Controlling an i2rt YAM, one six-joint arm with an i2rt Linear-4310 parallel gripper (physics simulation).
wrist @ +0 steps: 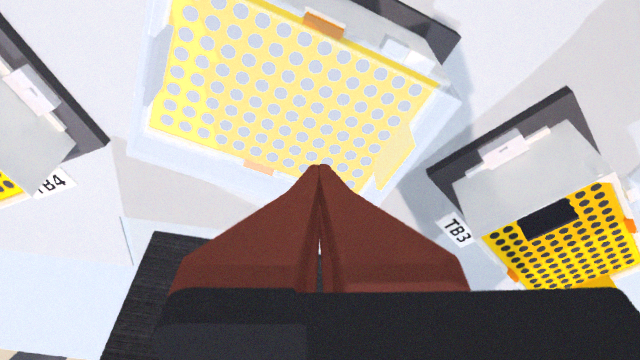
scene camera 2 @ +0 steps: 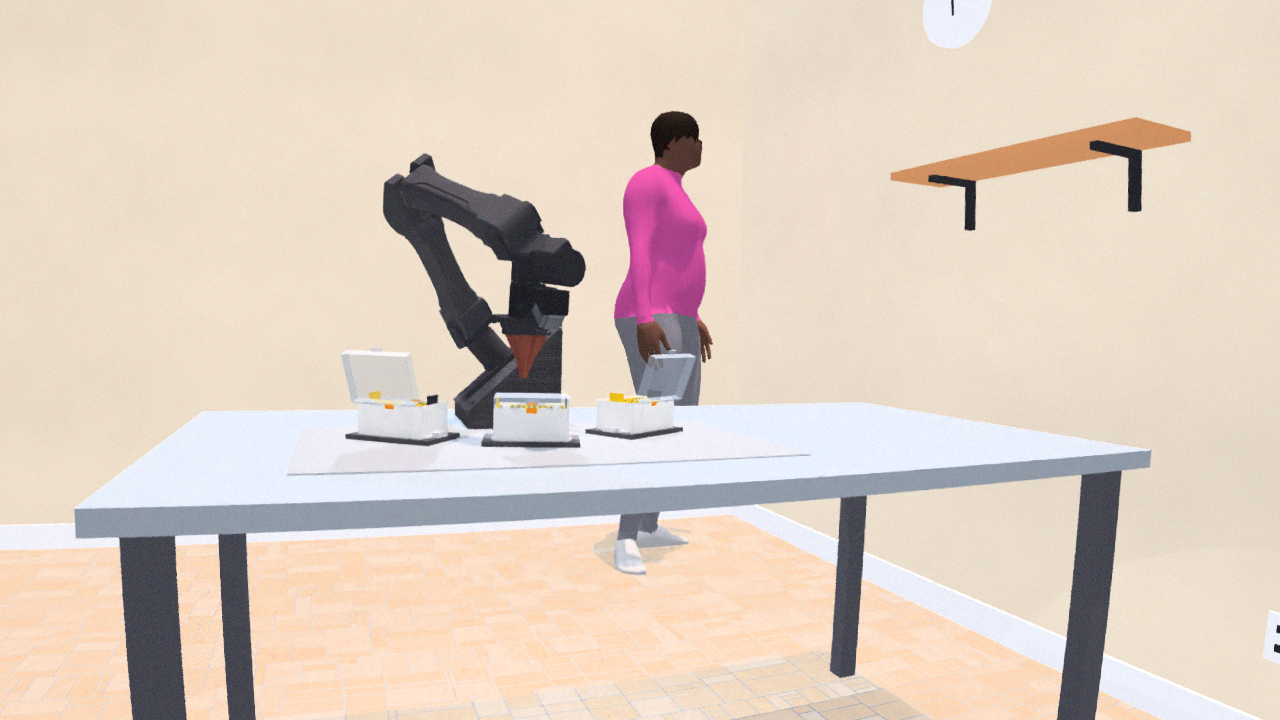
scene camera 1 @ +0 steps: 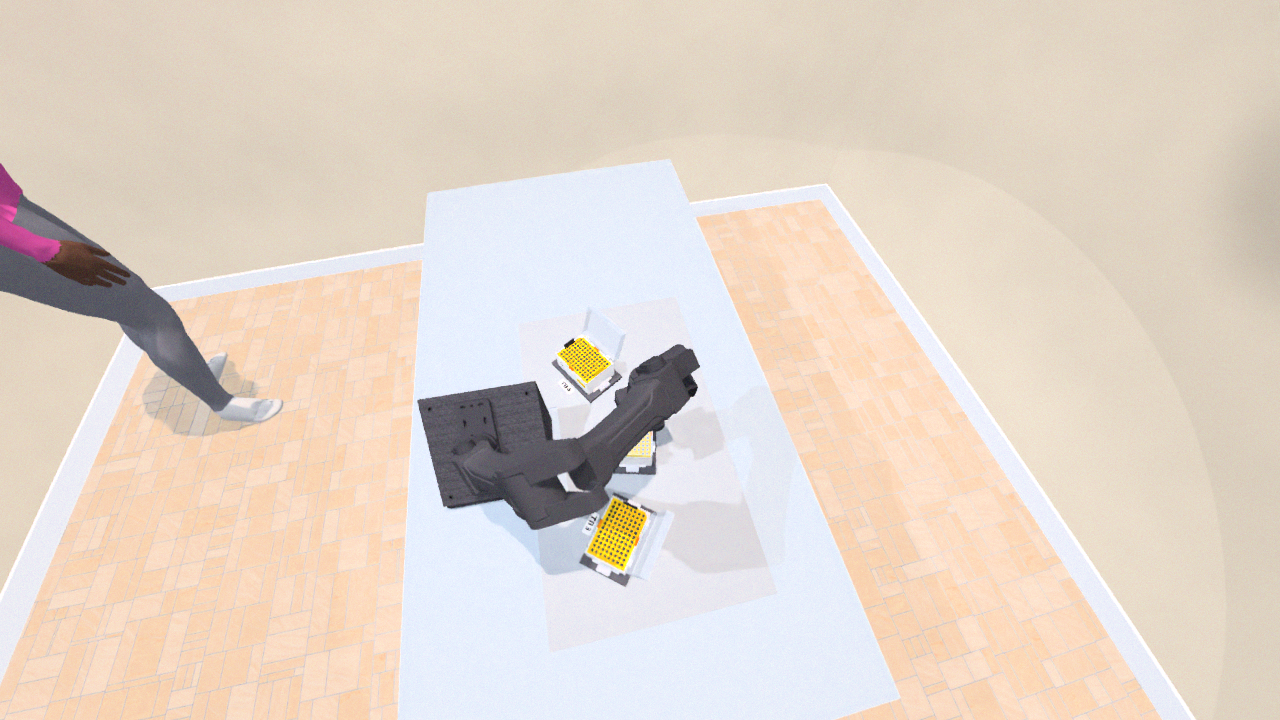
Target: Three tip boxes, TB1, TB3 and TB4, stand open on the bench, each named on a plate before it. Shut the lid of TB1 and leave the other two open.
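Places are measured from the arm's base along level axes (x right, y back, z down), in metres.
Pixels of known places: gripper, fingertip midpoint: (wrist: 319, 179) (scene camera 2: 523, 377); arm's base at its link origin: (scene camera 2: 502, 364) (scene camera 1: 482, 446).
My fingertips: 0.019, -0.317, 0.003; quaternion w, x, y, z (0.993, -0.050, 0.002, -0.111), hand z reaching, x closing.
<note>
Ahead of a thing's pixels: the offset from my fingertips to its top centre, as dx, dy, dz. "spot": to the spot under its first point. Level surfaces: height alone.
The middle box, TB1 {-0.018, +0.013, +0.029} (scene camera 1: 638, 445) (scene camera 2: 531, 425) (wrist: 295, 90), has its clear lid {spot: -0.006, -0.040, +0.032} (scene camera 2: 531, 399) folded down over the yellow tip rack, roughly level; a small gap under it cannot be ruled out. Its name plate is hidden. My gripper (scene camera 2: 524, 376) (wrist: 319, 179) is shut and empty, pointing down, its tips a little above the lid's edge on the robot's side. TB3 {+0.188, +0.068, +0.032} (scene camera 1: 617, 534) (scene camera 2: 400, 420) (wrist: 575, 240) stands with its lid {spot: +0.227, +0.001, -0.001} (scene camera 2: 380, 376) upright. TB4 (scene camera 1: 585, 360) (scene camera 2: 633, 416) also stands with its lid (scene camera 1: 604, 333) (scene camera 2: 668, 376) raised.
The TB3 plate {spot: +0.146, +0.122, +0.104} (wrist: 454, 230) and the TB4 plate {spot: -0.182, +0.141, +0.104} (wrist: 54, 183) face the robot base (scene camera 1: 487, 443). All boxes stand on a pale mat {dz +0.106} (scene camera 1: 716, 555) on the bench {dz +0.110} (scene camera 1: 537, 241). The arm passes over TB1 in the overhead view. A person (scene camera 2: 662, 250) stands behind the bench.
</note>
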